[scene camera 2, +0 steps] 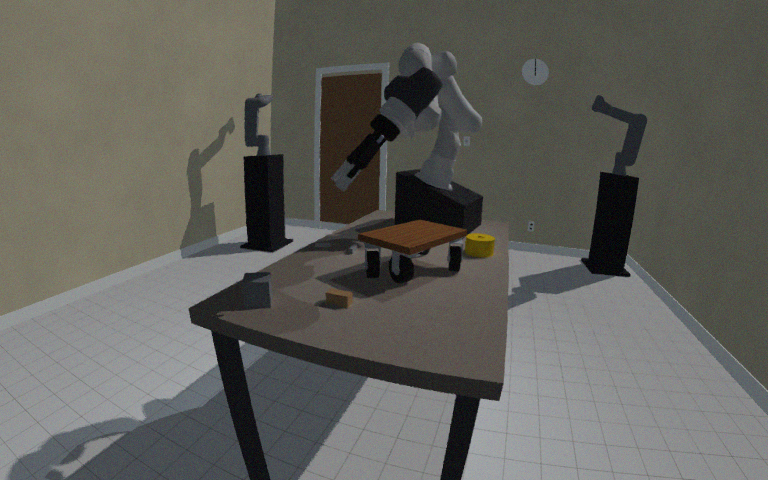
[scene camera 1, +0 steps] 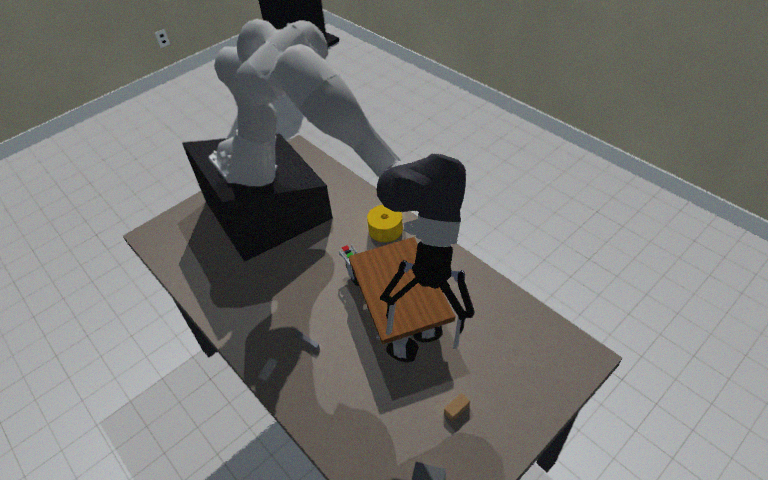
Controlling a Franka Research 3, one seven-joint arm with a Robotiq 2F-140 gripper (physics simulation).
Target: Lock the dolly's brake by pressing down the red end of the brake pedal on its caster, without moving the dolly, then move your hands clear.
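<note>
The dolly, a brown wooden deck (scene camera 1: 385,266) (scene camera 2: 413,234) on black-wheeled casters, stands upright on the table (scene camera 1: 538,339) (scene camera 2: 441,333). At its corner nearest the robot base, the brake pedal shows a red end (scene camera 1: 346,248) and a green end (scene camera 1: 350,255) on a grey caster. The pedal's tilt is too small to tell, and the deck hides it in scene camera 2. My gripper (scene camera 1: 423,327) (scene camera 2: 343,176) is open and empty, fingers spread wide. In scene camera 2 it hangs well above the table, up and left of the deck, apart from the dolly.
A yellow cylinder (scene camera 1: 385,226) (scene camera 2: 479,245) stands beside the dolly near the pedal's side. The black robot base (scene camera 1: 283,209) (scene camera 2: 430,203) is behind. A small orange block (scene camera 1: 457,407) (scene camera 2: 338,298) and a grey block (scene camera 1: 428,470) (scene camera 2: 257,291) lie toward the table's far end from the base.
</note>
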